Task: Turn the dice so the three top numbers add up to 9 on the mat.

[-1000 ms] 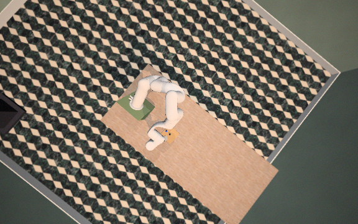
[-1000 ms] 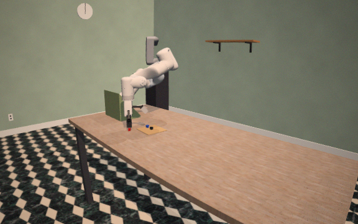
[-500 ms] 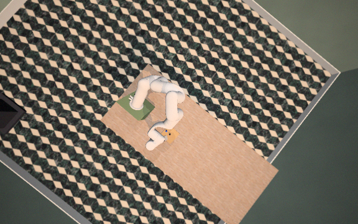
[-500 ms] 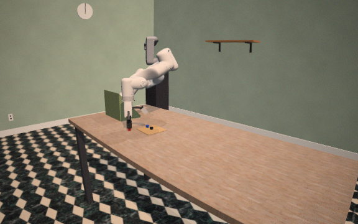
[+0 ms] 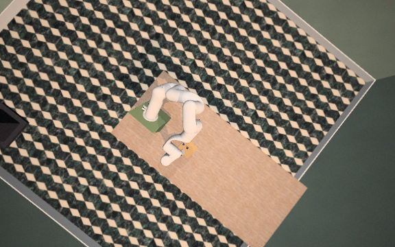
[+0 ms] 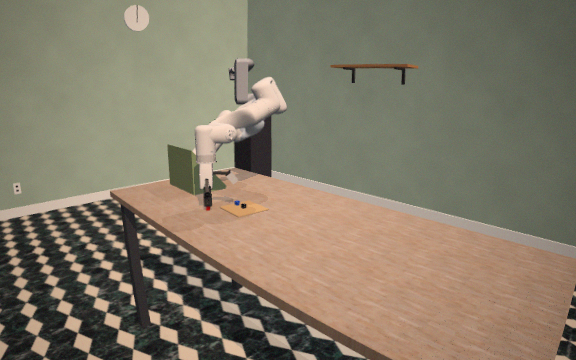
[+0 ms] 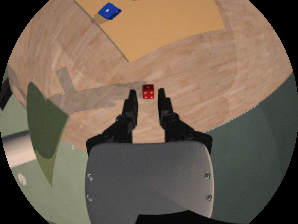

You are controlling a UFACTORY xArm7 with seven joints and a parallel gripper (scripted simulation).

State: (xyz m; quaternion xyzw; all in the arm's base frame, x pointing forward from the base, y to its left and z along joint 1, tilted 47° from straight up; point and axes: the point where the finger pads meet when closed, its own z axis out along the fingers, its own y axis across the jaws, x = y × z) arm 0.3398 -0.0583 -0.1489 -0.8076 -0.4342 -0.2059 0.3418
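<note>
The red die is 30 mm below my hand. Also, from my hand: black die 80 mm ahead, 110 mm to the left, 30 mm below; then blue die 40 mm ahead, 120 mm to the left, 30 mm below; then tan mat 80 mm ahead, 110 mm to the left, 40 mm below.
</note>
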